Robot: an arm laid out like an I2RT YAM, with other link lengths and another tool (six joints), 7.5 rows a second.
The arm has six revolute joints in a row. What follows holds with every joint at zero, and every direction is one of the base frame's. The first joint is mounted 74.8 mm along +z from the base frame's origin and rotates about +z. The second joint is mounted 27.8 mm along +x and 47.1 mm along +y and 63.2 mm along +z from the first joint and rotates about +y. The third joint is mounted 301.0 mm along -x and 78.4 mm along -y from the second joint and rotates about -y. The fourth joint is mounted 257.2 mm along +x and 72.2 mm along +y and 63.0 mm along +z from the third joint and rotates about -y. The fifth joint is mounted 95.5 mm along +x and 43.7 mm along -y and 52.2 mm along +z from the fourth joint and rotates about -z. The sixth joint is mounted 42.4 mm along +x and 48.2 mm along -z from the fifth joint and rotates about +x. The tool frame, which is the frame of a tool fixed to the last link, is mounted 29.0 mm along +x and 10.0 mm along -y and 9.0 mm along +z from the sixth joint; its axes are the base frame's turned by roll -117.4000, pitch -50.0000 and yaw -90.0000 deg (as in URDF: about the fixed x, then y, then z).
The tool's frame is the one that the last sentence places.
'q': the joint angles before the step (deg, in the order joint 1, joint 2, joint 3, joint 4, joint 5, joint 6). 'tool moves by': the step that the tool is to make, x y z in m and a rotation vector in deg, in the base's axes. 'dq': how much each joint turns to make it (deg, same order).
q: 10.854, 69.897, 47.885, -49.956, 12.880, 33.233
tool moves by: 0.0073, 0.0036, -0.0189, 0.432, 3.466, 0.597
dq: 0.185, 4.128, -0.739, 1.566, -1.154, -0.092
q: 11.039, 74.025, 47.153, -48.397, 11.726, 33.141
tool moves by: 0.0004, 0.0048, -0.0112, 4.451, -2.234, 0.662
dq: -0.017, -0.861, -3.292, 5.400, -3.974, 0.455
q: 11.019, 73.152, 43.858, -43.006, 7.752, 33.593
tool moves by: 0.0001, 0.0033, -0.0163, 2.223, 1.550, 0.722
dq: 0.023, 1.731, -2.089, 2.717, -2.574, 0.063
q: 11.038, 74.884, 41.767, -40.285, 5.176, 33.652
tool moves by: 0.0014, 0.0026, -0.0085, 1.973, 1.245, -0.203
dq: -0.045, 1.510, -0.562, 1.172, -2.045, 0.759
